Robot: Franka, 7 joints.
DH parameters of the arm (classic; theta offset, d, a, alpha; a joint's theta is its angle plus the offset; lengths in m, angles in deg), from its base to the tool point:
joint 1: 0 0.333 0 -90
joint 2: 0 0 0 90
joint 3: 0 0.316 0.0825 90
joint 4: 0 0 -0.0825 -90
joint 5: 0 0.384 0 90
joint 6: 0 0 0.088 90
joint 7: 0 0.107 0 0
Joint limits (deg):
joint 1: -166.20..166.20
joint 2: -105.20..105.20
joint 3: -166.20..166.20
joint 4: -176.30..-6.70
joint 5: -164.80..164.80
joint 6: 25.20..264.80
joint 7: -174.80..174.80
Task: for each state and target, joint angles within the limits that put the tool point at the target. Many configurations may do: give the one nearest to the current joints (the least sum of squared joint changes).
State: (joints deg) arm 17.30 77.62 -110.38 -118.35 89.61 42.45 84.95
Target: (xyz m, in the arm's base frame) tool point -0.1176 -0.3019 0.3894
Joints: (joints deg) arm -16.74 72.01 -124.95 -153.36 76.27 51.48 84.95
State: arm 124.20 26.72 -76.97 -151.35 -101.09 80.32 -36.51
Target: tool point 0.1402 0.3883 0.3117
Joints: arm 150.66 20.86 -61.78 -148.94 -99.72 68.60 -36.51
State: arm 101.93 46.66 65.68 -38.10 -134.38 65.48 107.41
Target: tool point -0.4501 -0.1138 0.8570
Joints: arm 133.74 14.03 92.85 -75.09 -123.32 44.46 107.41
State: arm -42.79 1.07 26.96 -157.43 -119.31 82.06 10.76
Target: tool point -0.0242 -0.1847 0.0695
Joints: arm -64.89 34.38 -0.21 -171.57 -115.02 88.30 10.76
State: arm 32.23 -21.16 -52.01 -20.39 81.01 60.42 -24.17
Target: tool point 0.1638 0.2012 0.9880
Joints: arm 45.12 7.70 -44.00 -12.86 81.37 41.84 -24.17
